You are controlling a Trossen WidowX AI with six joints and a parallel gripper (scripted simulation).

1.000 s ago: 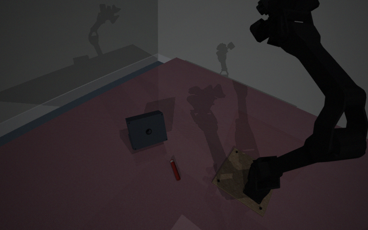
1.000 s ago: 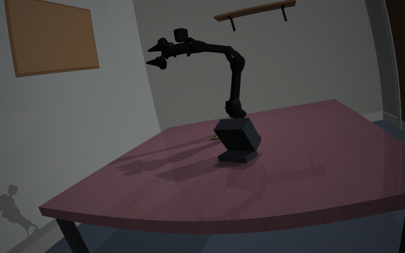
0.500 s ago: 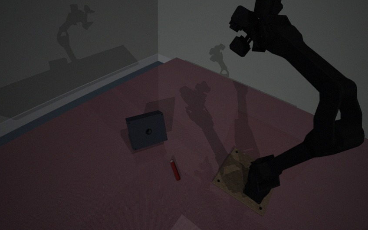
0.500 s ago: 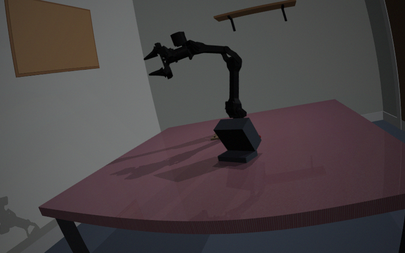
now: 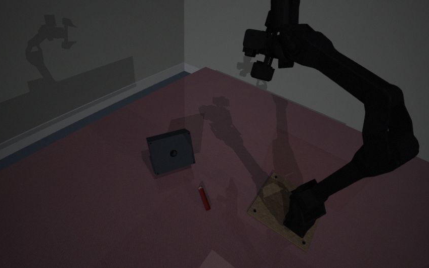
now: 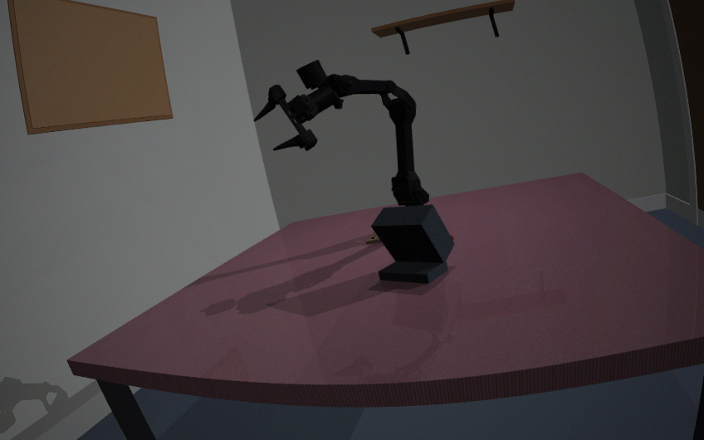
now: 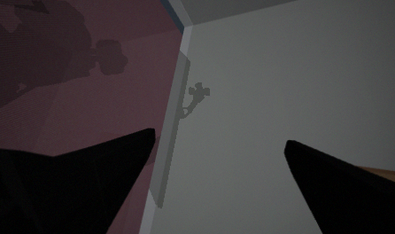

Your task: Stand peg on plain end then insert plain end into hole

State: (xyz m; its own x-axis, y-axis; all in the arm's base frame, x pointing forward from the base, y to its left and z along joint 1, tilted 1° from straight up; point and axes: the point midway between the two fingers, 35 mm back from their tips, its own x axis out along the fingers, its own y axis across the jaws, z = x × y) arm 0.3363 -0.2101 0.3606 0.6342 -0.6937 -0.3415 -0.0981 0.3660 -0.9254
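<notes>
The peg is 350 mm to the left of my gripper tip, 350 mm below it and 90 mm behind it. From my gripper tip the other things lie so: sloped panel (340 mm to the left, 280 mm below, 60 mm ahead); flat foot (350 mm below, 330 mm to the left, 90 mm ahead).
</notes>
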